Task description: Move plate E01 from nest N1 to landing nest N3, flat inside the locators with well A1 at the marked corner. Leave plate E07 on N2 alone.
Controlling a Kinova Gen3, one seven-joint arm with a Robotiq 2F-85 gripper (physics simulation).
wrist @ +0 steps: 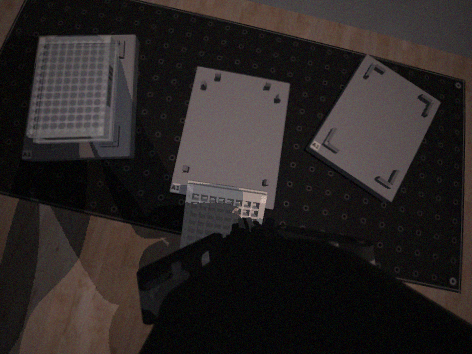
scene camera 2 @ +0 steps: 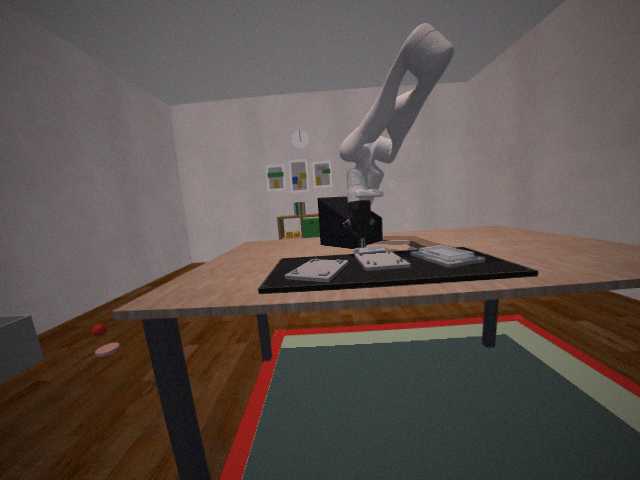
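Observation:
My gripper (scene camera 2: 362,244) (wrist: 245,227) is shut, with nothing seen between its fingertips, which are low over the uncovered microplate. That pale plate (scene camera 2: 370,250) (wrist: 207,220) overlaps the arm-side edge of the middle nest (scene camera 2: 385,260) (wrist: 232,130) and sticks out past it; my gripper hides part of it. The middle nest has small pegs and an A1 mark. A clear-topped plate (scene camera 2: 445,252) (wrist: 72,90) sits on the nest (wrist: 129,100) at the left of the wrist view. The angled nest (scene camera 2: 316,269) (wrist: 375,130) has L-shaped locators, an A1 corner mark and no plate. Plate names are unreadable.
The nests stand on a black perforated mat (scene camera 2: 439,276) (wrist: 155,65) on the wooden table (scene camera 2: 217,281). A large black box (scene camera 2: 330,222) stands behind the gripper in the scene view. A flat frame-like object lies behind the mat, near the black box.

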